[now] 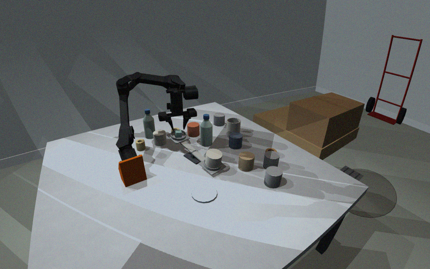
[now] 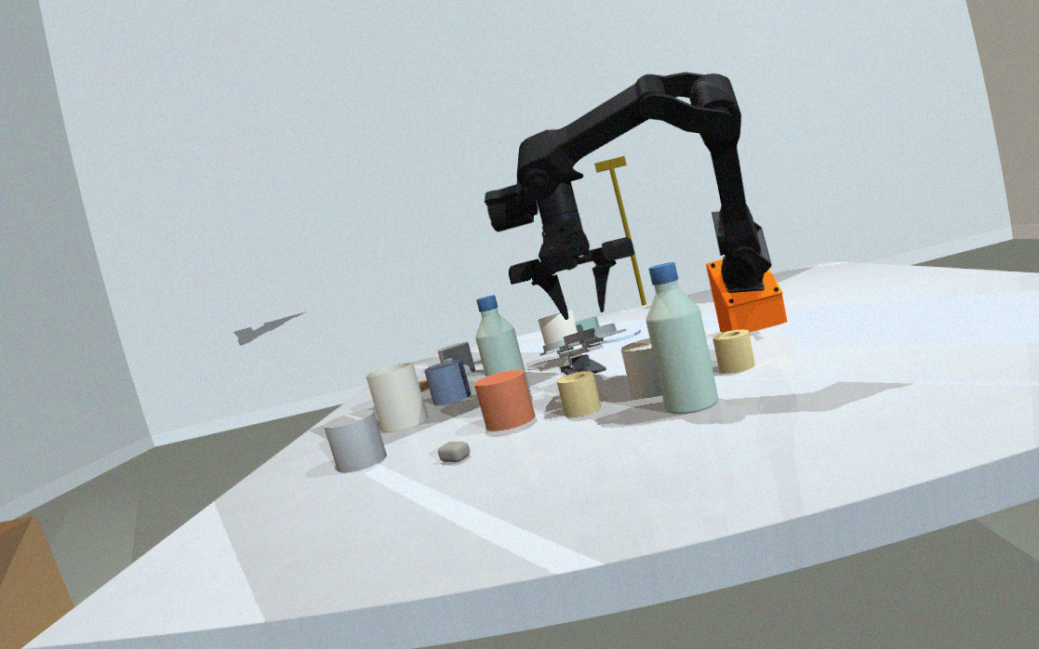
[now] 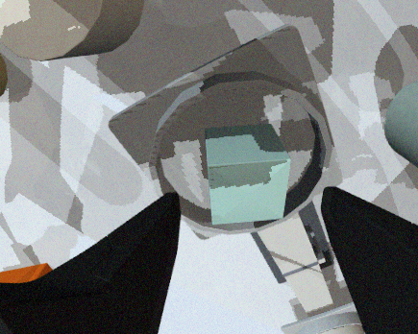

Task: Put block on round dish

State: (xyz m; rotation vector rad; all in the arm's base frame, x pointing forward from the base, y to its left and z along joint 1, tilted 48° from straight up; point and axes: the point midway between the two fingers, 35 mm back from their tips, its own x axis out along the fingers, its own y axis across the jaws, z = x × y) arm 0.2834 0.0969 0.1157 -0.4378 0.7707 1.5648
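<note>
Now: gripper tip 2 cm above the teal block. Also, from my gripper tip: cream cup 27 cm to the right, 7 cm ahead, 5 cm below; then round dish 37 cm to the right, 10 cm below, 4 cm behind.
</note>
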